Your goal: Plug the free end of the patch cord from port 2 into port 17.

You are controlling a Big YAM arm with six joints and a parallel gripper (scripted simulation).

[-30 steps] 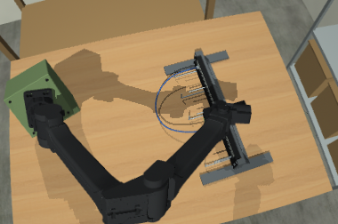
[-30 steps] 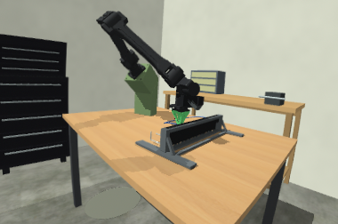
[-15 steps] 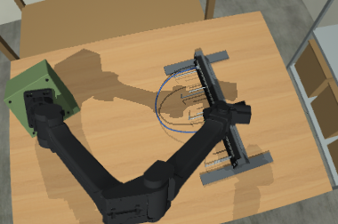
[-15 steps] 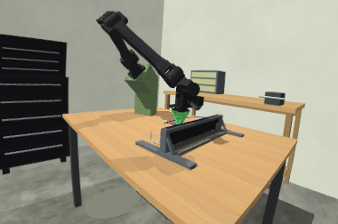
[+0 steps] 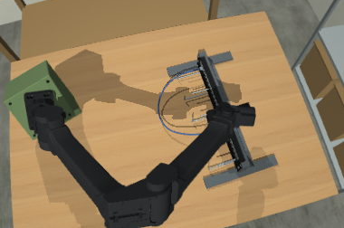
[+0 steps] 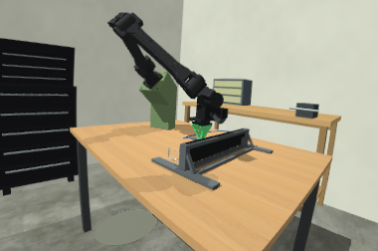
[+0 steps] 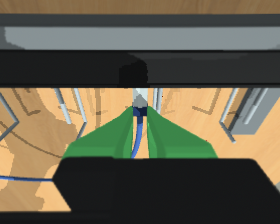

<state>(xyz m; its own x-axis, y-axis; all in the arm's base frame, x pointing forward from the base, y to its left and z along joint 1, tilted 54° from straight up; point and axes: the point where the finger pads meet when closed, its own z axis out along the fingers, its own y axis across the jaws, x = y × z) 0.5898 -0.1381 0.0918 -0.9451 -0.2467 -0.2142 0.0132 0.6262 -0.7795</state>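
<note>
The plug is 20 mm ahead of my hand.
</note>
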